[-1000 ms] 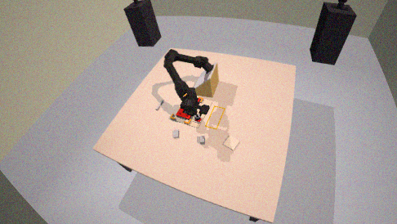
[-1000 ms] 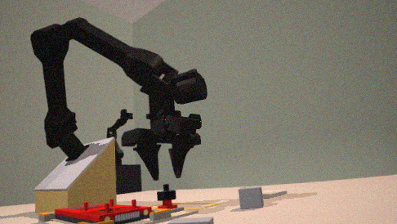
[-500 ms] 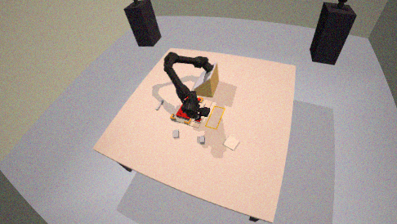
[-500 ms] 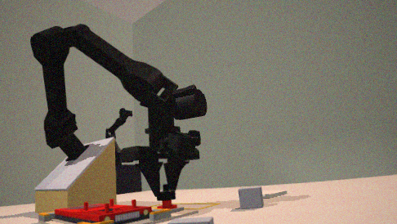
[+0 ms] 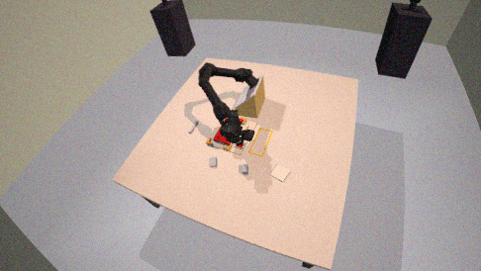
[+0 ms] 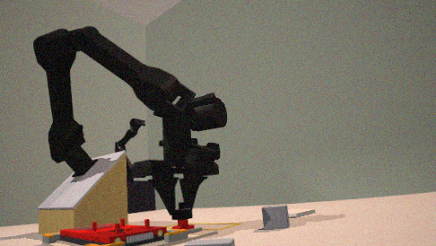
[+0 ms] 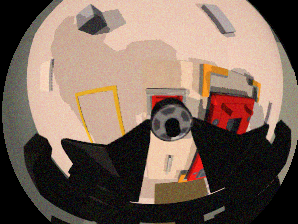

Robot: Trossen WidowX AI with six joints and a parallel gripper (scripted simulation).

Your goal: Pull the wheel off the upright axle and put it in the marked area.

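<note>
The black wheel lies right at my gripper tip. From my gripper tip the other things lie so: flat tile: 260 mm to the left, 130 mm ahead, 30 mm below; then small bar: 340 mm to the right, 70 mm behind, 30 mm below.
</note>
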